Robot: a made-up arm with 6 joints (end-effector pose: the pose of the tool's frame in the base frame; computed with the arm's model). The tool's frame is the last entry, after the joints.
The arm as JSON. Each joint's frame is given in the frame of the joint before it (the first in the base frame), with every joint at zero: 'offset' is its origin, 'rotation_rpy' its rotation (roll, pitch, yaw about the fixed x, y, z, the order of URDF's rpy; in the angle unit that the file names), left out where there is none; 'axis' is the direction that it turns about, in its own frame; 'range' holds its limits. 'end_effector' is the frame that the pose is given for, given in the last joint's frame.
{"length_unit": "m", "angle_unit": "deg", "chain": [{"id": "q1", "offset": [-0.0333, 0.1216, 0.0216], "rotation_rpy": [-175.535, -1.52, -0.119], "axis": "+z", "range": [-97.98, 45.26]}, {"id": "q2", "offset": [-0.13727, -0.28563, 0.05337], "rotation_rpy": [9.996, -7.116, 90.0], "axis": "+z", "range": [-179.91, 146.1]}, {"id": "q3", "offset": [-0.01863, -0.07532, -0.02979], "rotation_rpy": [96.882, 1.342, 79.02], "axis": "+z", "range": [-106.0, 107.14]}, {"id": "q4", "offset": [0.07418, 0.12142, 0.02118], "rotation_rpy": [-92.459, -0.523, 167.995], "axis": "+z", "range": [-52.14, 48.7]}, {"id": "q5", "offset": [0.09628, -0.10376, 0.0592], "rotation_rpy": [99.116, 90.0, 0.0], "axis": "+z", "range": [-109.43, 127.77]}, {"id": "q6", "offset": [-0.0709, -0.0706, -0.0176], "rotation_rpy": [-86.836, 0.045, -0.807], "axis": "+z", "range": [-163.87, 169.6]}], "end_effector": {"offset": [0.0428, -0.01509, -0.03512], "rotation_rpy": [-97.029, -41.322, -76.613]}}
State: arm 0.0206 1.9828 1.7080 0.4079 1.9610 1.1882
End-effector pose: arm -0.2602 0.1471 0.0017 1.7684 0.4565 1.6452
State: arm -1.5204 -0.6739 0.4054 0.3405 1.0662 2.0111
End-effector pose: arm -0.3308 0.1028 -0.1237 0.4488 -2.2336 1.7142
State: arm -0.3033 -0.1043 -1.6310 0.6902 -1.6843 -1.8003
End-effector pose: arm -0.1811 0.4039 -0.1656 0.0177 2.3353 -0.8663
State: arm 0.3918 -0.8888 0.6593 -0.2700 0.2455 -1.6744
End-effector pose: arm 0.0081 0.3465 -0.0153 1.4613 -1.4415 1.3646
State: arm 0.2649 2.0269 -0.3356 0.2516 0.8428 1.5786
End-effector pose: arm -0.1126 0.4859 -0.0439 -0.2544 1.4259 -0.9593
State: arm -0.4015 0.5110 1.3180 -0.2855 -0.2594 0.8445
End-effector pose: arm -0.1954 0.2771 -0.0413 -1.3824 0.4797 -0.3515
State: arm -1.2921 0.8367 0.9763 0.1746 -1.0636 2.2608
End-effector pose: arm -0.2418 0.0802 0.0966 -0.6726 0.2169 1.4679
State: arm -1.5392 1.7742 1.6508 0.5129 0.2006 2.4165
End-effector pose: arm -0.2521 -0.0459 -0.0778 -1.2049 -1.1887 0.3441
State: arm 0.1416 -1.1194 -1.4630 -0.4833 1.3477 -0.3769
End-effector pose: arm -0.0811 0.2847 0.1103 2.1878 0.0565 1.0191
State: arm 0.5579 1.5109 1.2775 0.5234 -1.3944 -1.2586
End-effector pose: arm -0.1116 0.3323 0.1477 0.6988 -1.7222 -1.2771
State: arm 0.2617 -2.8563 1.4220 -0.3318 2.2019 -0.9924
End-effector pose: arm -0.2625 0.7039 -0.0182 -0.6699 0.6124 0.3506
